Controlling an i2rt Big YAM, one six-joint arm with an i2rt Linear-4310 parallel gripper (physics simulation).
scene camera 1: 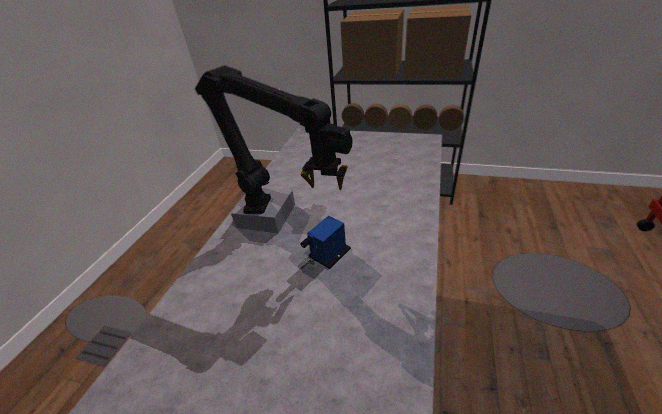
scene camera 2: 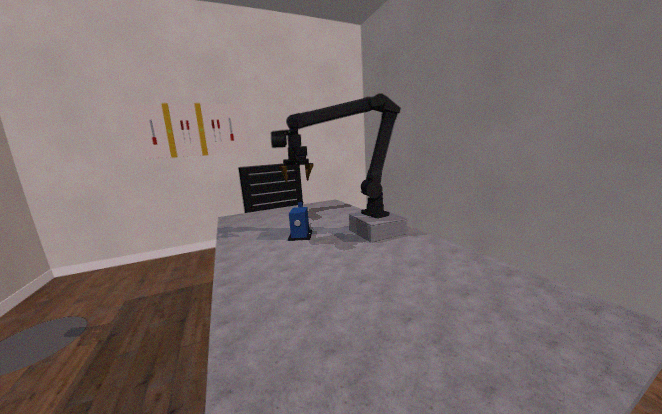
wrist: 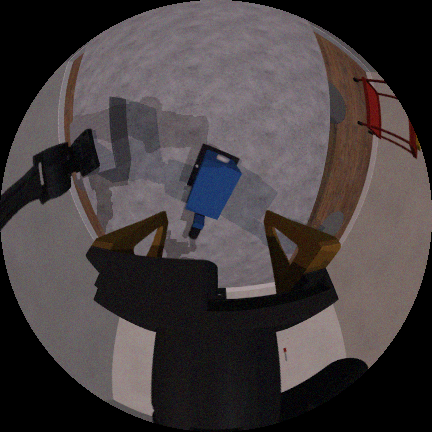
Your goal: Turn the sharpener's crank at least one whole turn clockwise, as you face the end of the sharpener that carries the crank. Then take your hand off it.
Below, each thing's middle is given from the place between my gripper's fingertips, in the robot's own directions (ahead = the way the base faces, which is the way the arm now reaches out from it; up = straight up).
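With the blue sharpener (scene camera 1: 329,234) as my reference, I find my hand 10 mm past it and 60 mm to the left of it, and 200 mm above it as well.
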